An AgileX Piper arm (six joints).
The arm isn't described. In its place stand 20 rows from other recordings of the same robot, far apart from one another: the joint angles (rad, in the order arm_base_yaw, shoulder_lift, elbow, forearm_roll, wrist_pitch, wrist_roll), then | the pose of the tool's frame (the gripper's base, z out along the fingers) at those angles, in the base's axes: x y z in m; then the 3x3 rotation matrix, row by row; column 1 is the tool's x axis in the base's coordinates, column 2 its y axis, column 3 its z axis.
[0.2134, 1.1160, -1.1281, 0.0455, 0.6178, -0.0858] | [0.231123, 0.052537, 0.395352], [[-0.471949, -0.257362, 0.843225], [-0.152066, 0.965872, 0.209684], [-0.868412, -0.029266, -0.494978]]
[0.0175, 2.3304, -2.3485, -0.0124, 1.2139, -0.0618] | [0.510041, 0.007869, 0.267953], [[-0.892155, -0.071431, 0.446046], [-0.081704, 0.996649, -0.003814], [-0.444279, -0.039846, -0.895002]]
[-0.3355, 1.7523, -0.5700, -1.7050, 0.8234, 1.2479] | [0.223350, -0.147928, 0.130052], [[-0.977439, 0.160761, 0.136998], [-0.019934, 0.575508, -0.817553], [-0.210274, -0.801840, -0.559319]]
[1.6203, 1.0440, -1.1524, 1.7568, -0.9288, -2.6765] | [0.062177, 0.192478, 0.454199], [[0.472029, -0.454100, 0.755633], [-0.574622, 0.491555, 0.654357], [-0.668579, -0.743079, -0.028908]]
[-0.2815, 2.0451, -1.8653, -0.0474, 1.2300, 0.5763] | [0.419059, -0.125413, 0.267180], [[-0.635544, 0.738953, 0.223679], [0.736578, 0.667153, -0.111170], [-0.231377, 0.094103, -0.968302]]
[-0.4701, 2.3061, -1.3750, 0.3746, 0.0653, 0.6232] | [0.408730, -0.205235, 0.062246], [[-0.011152, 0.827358, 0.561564], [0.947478, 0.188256, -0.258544], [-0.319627, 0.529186, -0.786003]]
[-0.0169, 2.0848, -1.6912, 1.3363, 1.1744, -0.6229] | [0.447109, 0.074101, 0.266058], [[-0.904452, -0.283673, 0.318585], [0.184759, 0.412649, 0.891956], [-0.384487, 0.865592, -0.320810]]
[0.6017, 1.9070, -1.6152, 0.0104, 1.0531, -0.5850] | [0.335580, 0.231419, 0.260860], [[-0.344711, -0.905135, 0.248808], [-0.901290, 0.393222, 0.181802], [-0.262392, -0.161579, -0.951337]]
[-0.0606, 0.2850, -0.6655, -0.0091, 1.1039, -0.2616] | [0.026858, -0.002370, 0.318065], [[-0.589842, -0.090989, 0.802376], [-0.227267, 0.972173, -0.056824], [-0.774878, -0.215871, -0.594107]]
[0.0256, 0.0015, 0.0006, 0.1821, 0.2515, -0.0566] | [0.055218, 0.005516, 0.190559], [[-0.168857, -0.050195, 0.984362], [0.115198, 0.990853, 0.070287], [-0.978885, 0.125265, -0.161530]]
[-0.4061, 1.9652, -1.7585, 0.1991, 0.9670, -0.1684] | [0.408500, -0.159528, 0.281751], [[-0.825109, 0.274477, 0.493820], [0.296470, 0.954396, -0.035114], [-0.480938, 0.117430, -0.868855]]
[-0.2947, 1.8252, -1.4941, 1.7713, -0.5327, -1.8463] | [0.399199, -0.168502, 0.319513], [[-0.368011, 0.682034, 0.631979], [0.072002, 0.698540, -0.711939], [-0.927029, -0.216498, -0.306179]]
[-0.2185, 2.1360, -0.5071, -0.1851, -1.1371, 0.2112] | [0.291647, -0.049191, 0.054933], [[-0.378276, 0.115332, 0.918480], [0.217601, 0.975484, -0.032871], [-0.899754, 0.187428, -0.394099]]
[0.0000, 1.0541, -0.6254, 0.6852, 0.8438, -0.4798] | [0.177056, 0.043028, 0.254491], [[-0.875247, -0.216532, 0.432501], [0.015690, 0.881013, 0.472833], [-0.483422, 0.420631, -0.767706]]
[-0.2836, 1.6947, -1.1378, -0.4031, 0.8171, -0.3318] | [0.314020, -0.118635, 0.221962], [[-0.948132, -0.234721, 0.214365], [-0.300130, 0.883191, -0.360410], [-0.104730, -0.406053, -0.907828]]
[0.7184, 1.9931, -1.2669, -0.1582, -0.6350, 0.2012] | [0.337672, 0.306502, 0.231962], [[-0.060759, -0.723143, 0.688021], [0.043947, 0.686688, 0.725623], [-0.997185, 0.074325, -0.009942]]
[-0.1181, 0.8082, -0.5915, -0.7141, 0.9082, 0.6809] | [0.126376, -0.062312, 0.282294], [[-0.683254, 0.560042, 0.468527], [0.244855, 0.780238, -0.575565], [-0.687903, -0.278536, -0.670230]]
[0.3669, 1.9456, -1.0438, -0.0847, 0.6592, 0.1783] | [0.315633, 0.116247, 0.113902], [[-0.962407, -0.248127, 0.110481], [-0.251039, 0.967889, -0.013052], [-0.103694, -0.040296, -0.993793]]
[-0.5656, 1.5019, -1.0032, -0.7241, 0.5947, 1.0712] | [0.244892, -0.195457, 0.262091], [[-0.292929, 0.907748, 0.300310], [0.653402, 0.419355, -0.630244], [-0.698039, 0.011607, -0.715966]]
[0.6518, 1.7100, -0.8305, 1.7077, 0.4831, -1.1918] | [0.236829, 0.233387, 0.180900], [[-0.865371, -0.433686, 0.251096], [-0.092551, 0.630750, 0.770447], [-0.492511, 0.643483, -0.585971]]
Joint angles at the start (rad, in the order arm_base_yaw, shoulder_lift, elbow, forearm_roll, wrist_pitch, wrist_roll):
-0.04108, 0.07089, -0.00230, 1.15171, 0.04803, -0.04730
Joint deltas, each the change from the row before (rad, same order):
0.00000, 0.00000, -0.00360, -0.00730, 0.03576, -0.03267
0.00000, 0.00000, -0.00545, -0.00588, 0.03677, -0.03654
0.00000, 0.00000, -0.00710, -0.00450, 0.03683, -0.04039
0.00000, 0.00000, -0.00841, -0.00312, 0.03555, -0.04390
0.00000, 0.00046, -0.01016, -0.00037, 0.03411, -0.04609
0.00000, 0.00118, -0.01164, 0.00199, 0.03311, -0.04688
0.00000, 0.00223, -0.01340, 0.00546, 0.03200, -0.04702
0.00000, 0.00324, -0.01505, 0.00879, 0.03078, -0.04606
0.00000, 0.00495, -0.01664, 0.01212, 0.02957, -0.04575
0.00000, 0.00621, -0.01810, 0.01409, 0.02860, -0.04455
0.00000, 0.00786, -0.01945, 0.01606, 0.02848, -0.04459
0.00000, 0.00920, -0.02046, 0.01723, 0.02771, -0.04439
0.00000, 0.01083, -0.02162, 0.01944, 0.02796, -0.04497
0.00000, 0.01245, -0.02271, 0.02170, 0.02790, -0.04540
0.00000, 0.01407, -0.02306, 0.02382, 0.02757, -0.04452
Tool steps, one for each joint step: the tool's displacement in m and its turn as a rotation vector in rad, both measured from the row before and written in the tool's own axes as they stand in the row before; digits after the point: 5 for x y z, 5 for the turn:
0.00270, 0.00120, -0.00015, -0.00497, 0.03404, -0.04017
0.00245, 0.00183, -0.00023, -0.00769, 0.03391, -0.04289
0.00210, 0.00239, -0.00030, -0.01031, 0.03274, -0.04574
0.00164, 0.00283, -0.00038, -0.01253, 0.03024, -0.04830
0.00105, 0.00336, -0.00044, -0.01495, 0.02734, -0.04828
0.00051, 0.00378, -0.00048, -0.01697, 0.02504, -0.04723
-0.00013, 0.00426, -0.00050, -0.01919, 0.02242, -0.04452
-0.00080, 0.00467, -0.00052, -0.02126, 0.01959, -0.04093
-0.00146, 0.00501, -0.00046, -0.02282, 0.01716, -0.03785
-0.00208, 0.00528, -0.00042, -0.02421, 0.01478, -0.03531
-0.00262, 0.00551, -0.00032, -0.02565, 0.01343, -0.03389
-0.00314, 0.00561, -0.00022, -0.02645, 0.01159, -0.03299
-0.00365, 0.00576, -0.00007, -0.02807, 0.01037, -0.03189
-0.00418, 0.00586, 0.00010, -0.02952, 0.00875, -0.03061
-0.00456, 0.00576, 0.00034, -0.03040, 0.00736, -0.02785

